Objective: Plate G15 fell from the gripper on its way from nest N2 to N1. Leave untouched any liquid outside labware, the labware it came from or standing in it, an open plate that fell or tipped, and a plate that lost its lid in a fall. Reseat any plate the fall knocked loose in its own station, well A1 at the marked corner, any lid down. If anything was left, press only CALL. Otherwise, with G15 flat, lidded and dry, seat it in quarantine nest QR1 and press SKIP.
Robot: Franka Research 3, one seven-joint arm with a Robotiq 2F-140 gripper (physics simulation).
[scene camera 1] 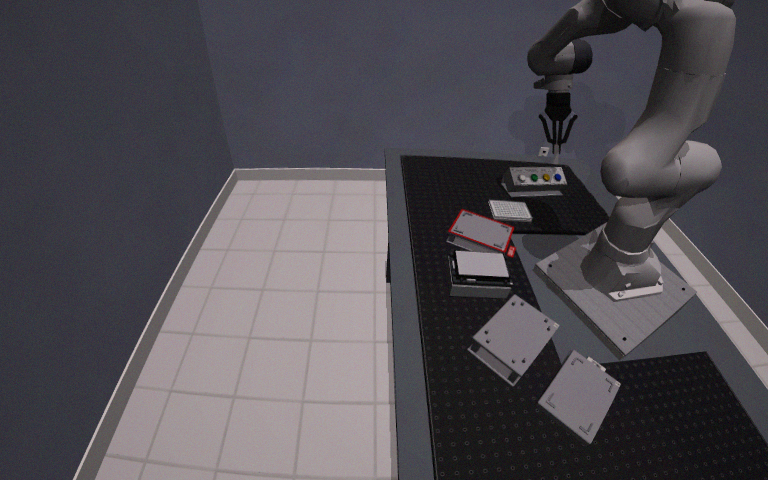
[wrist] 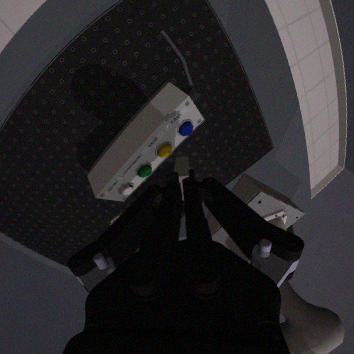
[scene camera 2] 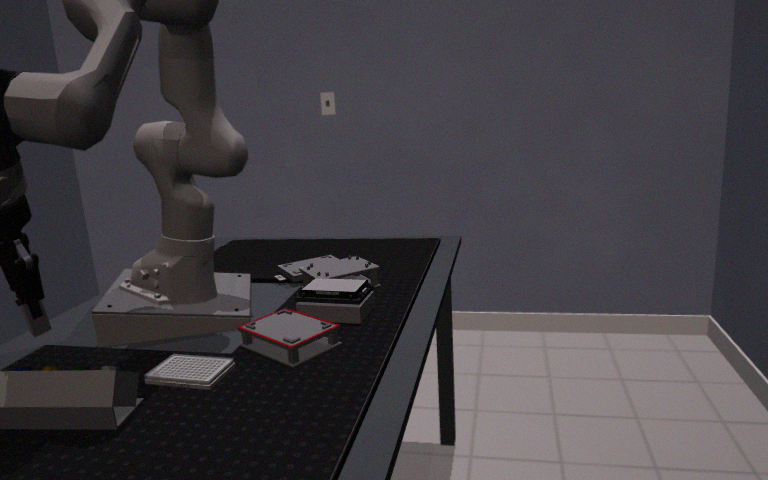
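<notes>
My gripper [scene camera 1: 556, 151] [scene camera 2: 38, 328] [wrist: 182, 165] is shut and empty, in the air above the button box [scene camera 1: 536, 177] [scene camera 2: 62, 396] [wrist: 137, 137]. In the wrist view the fingertips are beside the button face, between the yellow button [wrist: 164, 150] and green button [wrist: 144, 171]; the blue button [wrist: 185, 128] is beside the CALL label. A white well-grid plate [scene camera 1: 510, 210] [scene camera 2: 189, 369] lies flat on the black mat between the box and the red-edged nest [scene camera 1: 481, 230] [scene camera 2: 288, 327], which stands empty. Whether a clear lid covers the plate, I cannot tell; no liquid is discernible.
A black device on a grey block [scene camera 1: 480, 290] [scene camera 2: 335, 310] bears a flat white-topped plate [scene camera 1: 482, 263] [scene camera 2: 336, 284]. Beyond stand a raised platform with pegs [scene camera 1: 515, 336] and one with corner brackets [scene camera 1: 583, 393]. The arm's base plate [scene camera 1: 600, 322] [scene camera 2: 169, 325] is beside them.
</notes>
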